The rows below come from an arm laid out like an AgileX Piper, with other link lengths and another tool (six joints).
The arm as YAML. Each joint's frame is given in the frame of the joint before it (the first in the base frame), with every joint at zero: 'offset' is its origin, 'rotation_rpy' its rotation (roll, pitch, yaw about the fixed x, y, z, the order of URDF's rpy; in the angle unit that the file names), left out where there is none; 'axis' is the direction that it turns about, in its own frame. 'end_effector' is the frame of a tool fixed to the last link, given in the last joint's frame.
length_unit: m
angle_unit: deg
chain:
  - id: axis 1
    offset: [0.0, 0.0, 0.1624]
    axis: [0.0, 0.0, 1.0]
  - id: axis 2
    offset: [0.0, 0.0, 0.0]
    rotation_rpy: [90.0, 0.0, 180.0]
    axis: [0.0, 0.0, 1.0]
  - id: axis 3
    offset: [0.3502, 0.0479, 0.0]
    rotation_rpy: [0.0, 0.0, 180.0]
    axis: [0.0, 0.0, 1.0]
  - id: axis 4
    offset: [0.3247, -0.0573, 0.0]
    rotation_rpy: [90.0, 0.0, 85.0]
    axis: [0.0, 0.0, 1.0]
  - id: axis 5
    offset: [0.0, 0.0, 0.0]
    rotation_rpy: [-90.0, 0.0, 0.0]
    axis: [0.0, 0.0, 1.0]
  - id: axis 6
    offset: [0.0, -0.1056, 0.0]
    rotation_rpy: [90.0, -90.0, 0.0]
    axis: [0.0, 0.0, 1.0]
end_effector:
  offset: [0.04, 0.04, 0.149]
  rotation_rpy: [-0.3, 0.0, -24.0]
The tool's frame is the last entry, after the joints.
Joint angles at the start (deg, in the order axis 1, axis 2, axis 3, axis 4, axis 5, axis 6):
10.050, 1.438, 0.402, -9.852, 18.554, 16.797
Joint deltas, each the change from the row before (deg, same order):
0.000, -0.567, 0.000, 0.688, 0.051, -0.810
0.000, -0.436, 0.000, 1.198, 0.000, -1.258
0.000, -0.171, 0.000, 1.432, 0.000, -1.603
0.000, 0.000, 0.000, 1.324, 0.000, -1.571
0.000, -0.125, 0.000, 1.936, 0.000, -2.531
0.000, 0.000, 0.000, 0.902, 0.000, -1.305
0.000, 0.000, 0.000, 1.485, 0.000, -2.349
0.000, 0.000, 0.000, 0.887, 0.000, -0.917
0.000, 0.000, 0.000, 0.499, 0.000, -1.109
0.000, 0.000, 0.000, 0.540, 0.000, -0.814
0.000, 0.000, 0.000, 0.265, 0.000, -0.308
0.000, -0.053, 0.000, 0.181, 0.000, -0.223
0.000, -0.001, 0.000, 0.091, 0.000, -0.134
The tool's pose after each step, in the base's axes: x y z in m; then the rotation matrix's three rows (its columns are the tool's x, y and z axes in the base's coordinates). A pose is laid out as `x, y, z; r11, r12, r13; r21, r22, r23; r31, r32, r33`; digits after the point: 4 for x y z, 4 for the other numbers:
0.2281, 0.0624, 0.2442; -0.1922, 0.1974, 0.9613; 0.9374, 0.3268, 0.1203; -0.2904, 0.9242, -0.2479
0.2270, 0.0640, 0.2457; -0.1968, 0.1891, 0.9620; 0.9363, 0.3274, 0.1271; -0.2910, 0.9258, -0.2415
0.2261, 0.0661, 0.2461; -0.2043, 0.1842, 0.9614; 0.9340, 0.3307, 0.1351; -0.2931, 0.9256, -0.2396
0.2255, 0.0681, 0.2457; -0.2122, 0.1816, 0.9602; 0.9312, 0.3356, 0.1423; -0.2964, 0.9243, -0.2404
0.2244, 0.0713, 0.2457; -0.2239, 0.1745, 0.9589; 0.9256, 0.3461, 0.1531; -0.3052, 0.9218, -0.2391
0.2239, 0.0728, 0.2454; -0.2299, 0.1715, 0.9580; 0.9221, 0.3532, 0.1581; -0.3112, 0.9197, -0.2393
0.2230, 0.0755, 0.2449; -0.2403, 0.1652, 0.9565; 0.9149, 0.3678, 0.1663; -0.3244, 0.9151, -0.2396
0.2225, 0.0768, 0.2448; -0.2450, 0.1634, 0.9557; 0.9136, 0.3687, 0.1711; -0.3244, 0.9151, -0.2396
0.2221, 0.0779, 0.2445; -0.2493, 0.1597, 0.9552; 0.9090, 0.3787, 0.1739; -0.3339, 0.9116, -0.2396
0.2218, 0.0789, 0.2443; -0.2528, 0.1574, 0.9546; 0.9065, 0.3833, 0.1769; -0.3380, 0.9101, -0.2396
0.2217, 0.0793, 0.2443; -0.2543, 0.1566, 0.9544; 0.9059, 0.3841, 0.1784; -0.3386, 0.9099, -0.2396
0.2215, 0.0795, 0.2445; -0.2550, 0.1552, 0.9544; 0.9055, 0.3847, 0.1794; -0.3393, 0.9099, -0.2386
0.2214, 0.0797, 0.2445; -0.2556, 0.1548, 0.9543; 0.9050, 0.3854, 0.1799; -0.3399, 0.9097, -0.2386

